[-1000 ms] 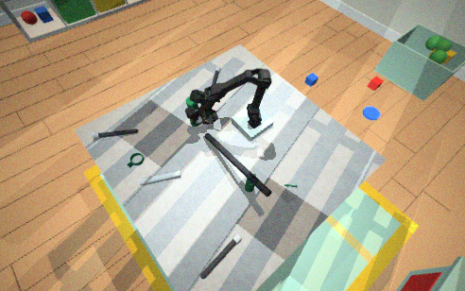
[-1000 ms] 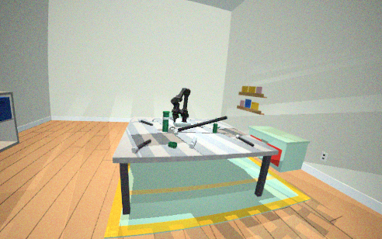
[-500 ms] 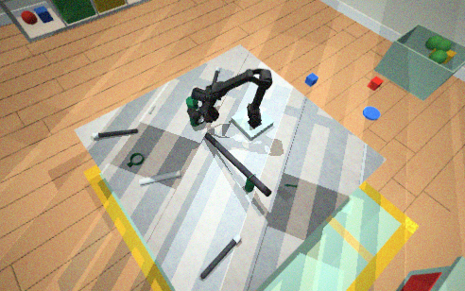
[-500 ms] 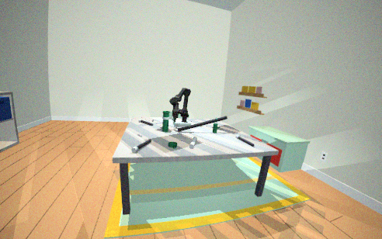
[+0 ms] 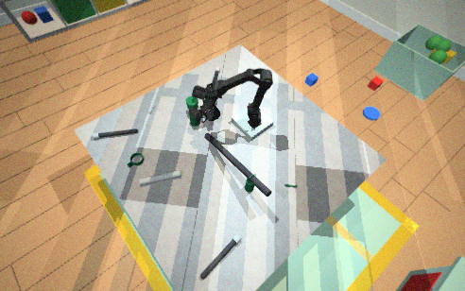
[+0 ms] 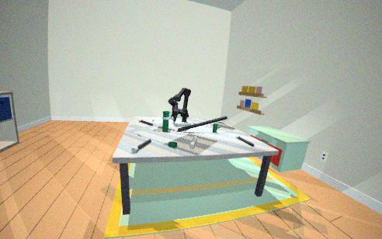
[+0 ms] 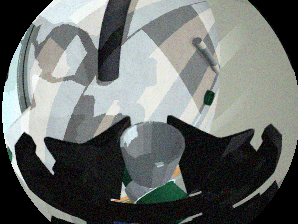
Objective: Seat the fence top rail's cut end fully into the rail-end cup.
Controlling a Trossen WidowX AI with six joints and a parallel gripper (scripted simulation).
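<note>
My gripper tip is 30 mm below the rail-end cup, 20 mm to the left of it and 20 mm past it. Also, from my gripper tip: green loop cap: 440 mm to the left, 20 mm behind; green bolt: 570 mm to the left, 210 mm behind, 100 mm below; white pipe: 340 mm ahead, 120 mm to the left, 90 mm below.
</note>
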